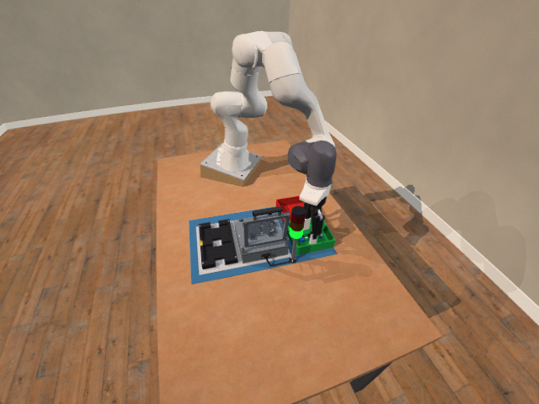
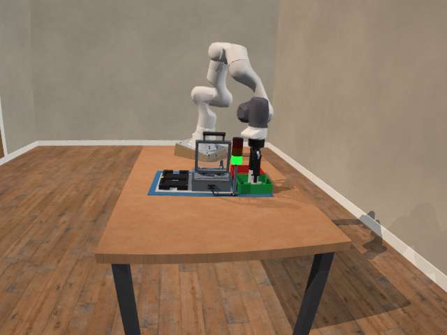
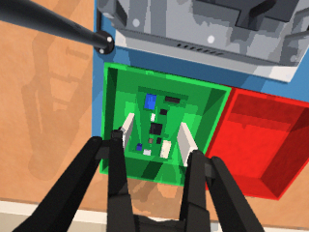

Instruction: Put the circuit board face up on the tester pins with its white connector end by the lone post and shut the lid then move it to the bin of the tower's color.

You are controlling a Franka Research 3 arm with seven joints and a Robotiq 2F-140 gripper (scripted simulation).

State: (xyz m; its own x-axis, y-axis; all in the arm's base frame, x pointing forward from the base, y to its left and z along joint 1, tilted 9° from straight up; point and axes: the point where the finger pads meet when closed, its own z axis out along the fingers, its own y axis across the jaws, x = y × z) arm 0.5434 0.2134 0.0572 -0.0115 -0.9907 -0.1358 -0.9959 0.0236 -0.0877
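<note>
My gripper is now 3 cm above the green bin. Also, from my hand: green circuit board: 2 cm below; red bin: 15 cm behind, 3 cm below; dark plate: 19 cm to the right, 4 cm behind, 3 cm above.
</note>
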